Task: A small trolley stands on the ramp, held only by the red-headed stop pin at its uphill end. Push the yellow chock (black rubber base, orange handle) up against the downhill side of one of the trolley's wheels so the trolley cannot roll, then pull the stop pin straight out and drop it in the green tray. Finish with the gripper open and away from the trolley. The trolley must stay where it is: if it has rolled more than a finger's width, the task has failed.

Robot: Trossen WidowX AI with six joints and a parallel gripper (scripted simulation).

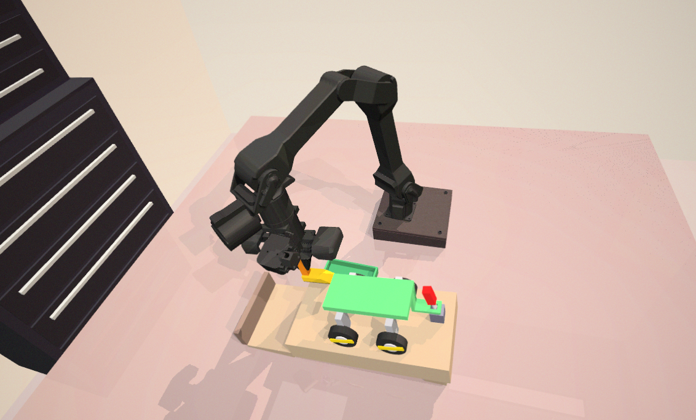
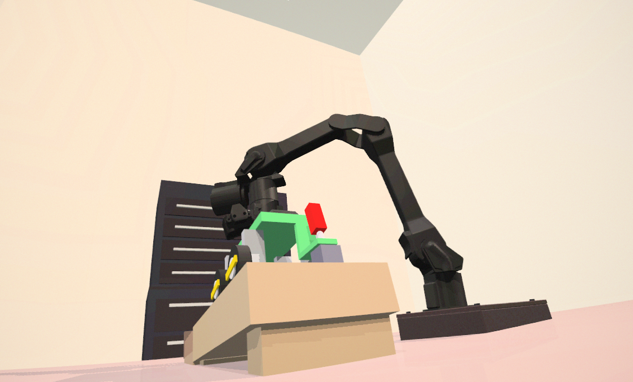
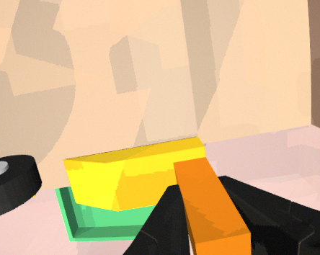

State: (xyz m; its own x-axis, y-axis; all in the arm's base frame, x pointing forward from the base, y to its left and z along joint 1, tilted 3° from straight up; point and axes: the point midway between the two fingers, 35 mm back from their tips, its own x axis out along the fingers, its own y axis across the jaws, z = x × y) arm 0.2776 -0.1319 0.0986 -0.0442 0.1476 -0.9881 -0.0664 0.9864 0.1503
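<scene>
The red-headed stop pin is 260 mm to the left of my gripper tip, 20 mm ahead of it and 10 mm above it. Also, from my gripper tip: green tray 130 mm below, 70 mm behind, 50 mm to the left; then yellow chock 20 mm to the left, 10 mm below; then low brown wall 110 mm to the right, 90 mm below, 60 mm ahead.
</scene>
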